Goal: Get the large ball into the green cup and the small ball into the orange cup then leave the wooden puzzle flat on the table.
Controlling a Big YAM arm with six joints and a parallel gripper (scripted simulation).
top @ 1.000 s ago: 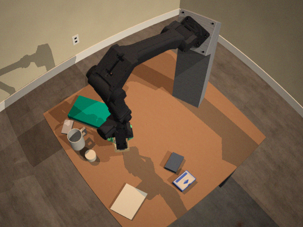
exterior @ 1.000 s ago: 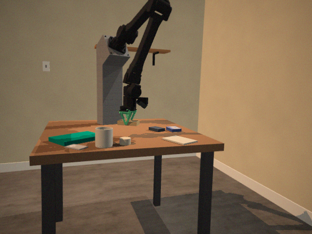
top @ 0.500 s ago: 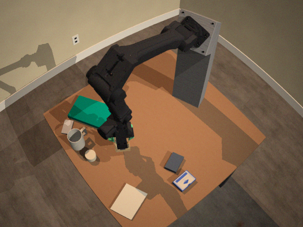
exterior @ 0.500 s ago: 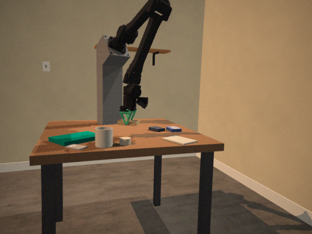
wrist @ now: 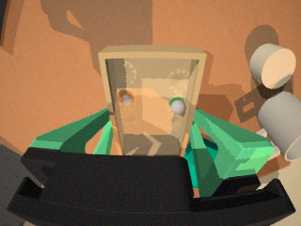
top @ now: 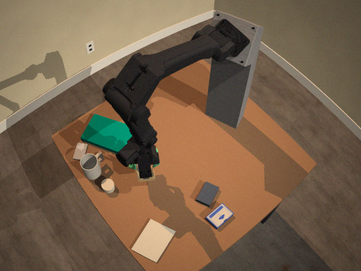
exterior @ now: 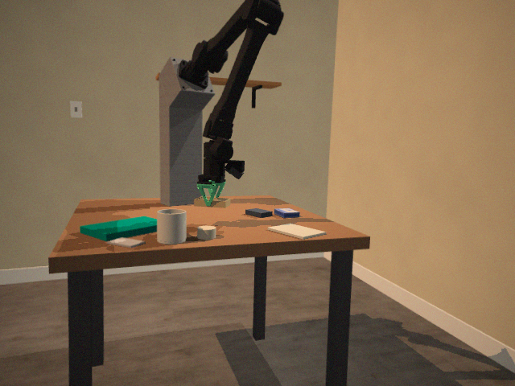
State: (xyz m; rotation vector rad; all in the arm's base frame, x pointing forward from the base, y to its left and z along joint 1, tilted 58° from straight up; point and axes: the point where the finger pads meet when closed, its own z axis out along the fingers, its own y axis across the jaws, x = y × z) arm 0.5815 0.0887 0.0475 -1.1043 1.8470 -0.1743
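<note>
Right now my hand is 1 cm above the wooden puzzle. From my hand the other things lie so: dark box 19 cm behind, 17 cm to the left, 7 cm below; then grey mug 21 cm ahead, 10 cm to the right, 4 cm below; then grey cube 1 cm ahead, 14 cm to the right, 8 cm below.
</note>
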